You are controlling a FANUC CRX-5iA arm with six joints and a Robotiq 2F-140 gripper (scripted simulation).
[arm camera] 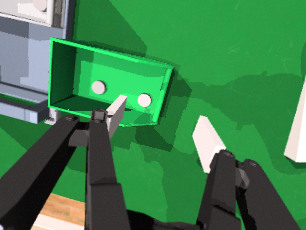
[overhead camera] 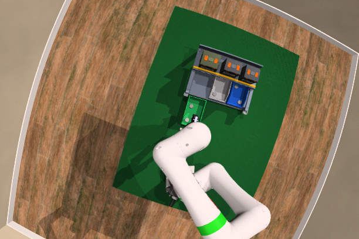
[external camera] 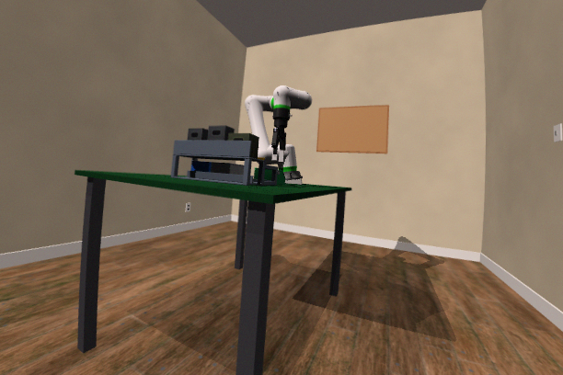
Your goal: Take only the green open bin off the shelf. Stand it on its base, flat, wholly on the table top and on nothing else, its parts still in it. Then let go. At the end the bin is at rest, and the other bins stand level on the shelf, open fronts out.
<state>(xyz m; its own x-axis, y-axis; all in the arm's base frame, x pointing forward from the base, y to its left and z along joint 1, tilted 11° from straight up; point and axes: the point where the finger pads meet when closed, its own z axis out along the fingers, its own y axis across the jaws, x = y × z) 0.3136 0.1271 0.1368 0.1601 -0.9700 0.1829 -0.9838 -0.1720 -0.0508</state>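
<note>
Now: hand 110 mm above the green open bin, 80 mm short of it and 10 mm to the right of it. Round my hand: grey bin: 290 mm ahead, 110 mm below, 70 mm to the right; blue bin: 300 mm ahead, 180 mm to the right, 110 mm below.
</note>
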